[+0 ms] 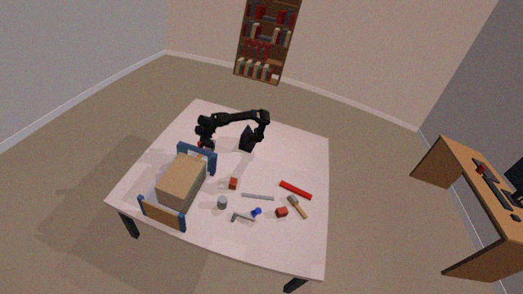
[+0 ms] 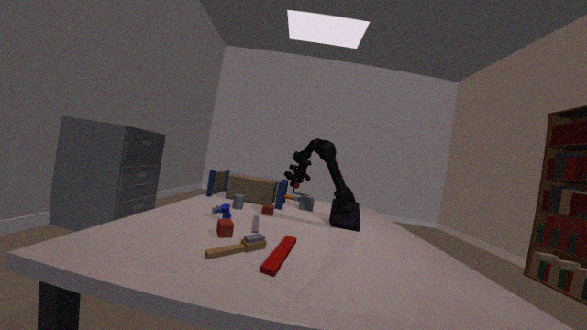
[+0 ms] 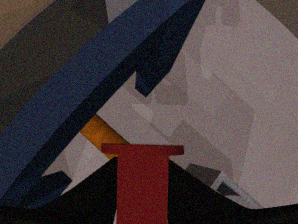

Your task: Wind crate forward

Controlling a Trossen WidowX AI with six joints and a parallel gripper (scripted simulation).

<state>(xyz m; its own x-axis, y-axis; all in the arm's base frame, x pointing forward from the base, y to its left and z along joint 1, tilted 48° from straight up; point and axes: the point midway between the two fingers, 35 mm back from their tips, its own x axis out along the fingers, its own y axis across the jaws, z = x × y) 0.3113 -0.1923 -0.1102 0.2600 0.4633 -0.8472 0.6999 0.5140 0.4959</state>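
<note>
Now: the winch handle 50 mm behind my gripper tip, 10 mm to the left of it and 30 mm below it. Round my gripper tip: blue frame (50 mm ahead, 10 mm to the left, 30 mm below); red knob (10 mm behind, 10 mm to the left); grey winch (120 mm behind, 20 mm to the right, 100 mm below).
</note>
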